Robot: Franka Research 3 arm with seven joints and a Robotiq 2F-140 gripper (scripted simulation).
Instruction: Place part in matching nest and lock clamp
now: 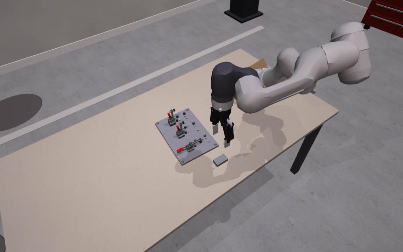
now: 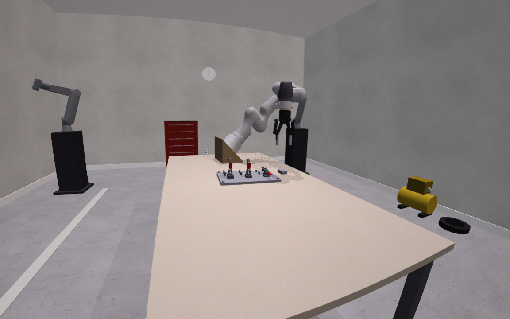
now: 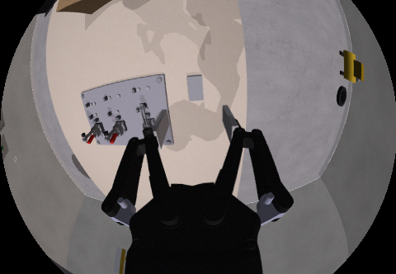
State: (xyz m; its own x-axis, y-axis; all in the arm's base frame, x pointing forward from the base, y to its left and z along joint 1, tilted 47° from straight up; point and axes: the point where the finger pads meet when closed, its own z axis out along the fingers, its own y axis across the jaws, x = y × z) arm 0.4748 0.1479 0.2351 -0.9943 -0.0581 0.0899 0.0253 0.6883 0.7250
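Now: hand 210 mm above the part. The rest, counted from my hand: grey fixture plate (60 mm ahead, 260 mm to the right, 210 mm below).
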